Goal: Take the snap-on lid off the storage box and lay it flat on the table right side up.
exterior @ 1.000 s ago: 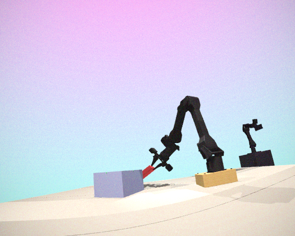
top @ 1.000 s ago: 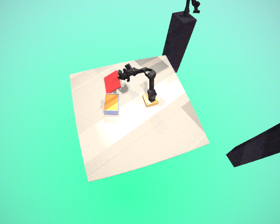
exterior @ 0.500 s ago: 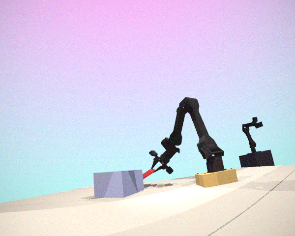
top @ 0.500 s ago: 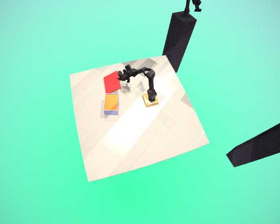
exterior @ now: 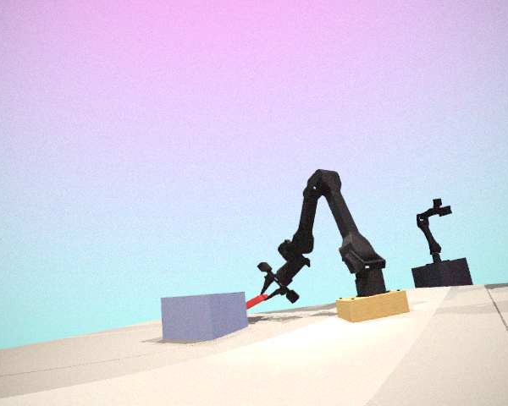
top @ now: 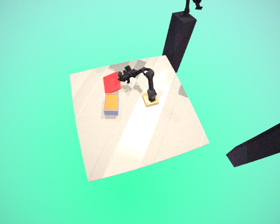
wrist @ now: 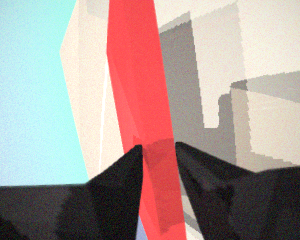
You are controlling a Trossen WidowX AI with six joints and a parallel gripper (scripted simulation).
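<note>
My gripper tip is 80 mm short of the red lid, 30 mm above it and 20 mm to the left of it. Round my gripper tip: storage box (240 mm to the left, 190 mm ahead, 20 mm below).
</note>
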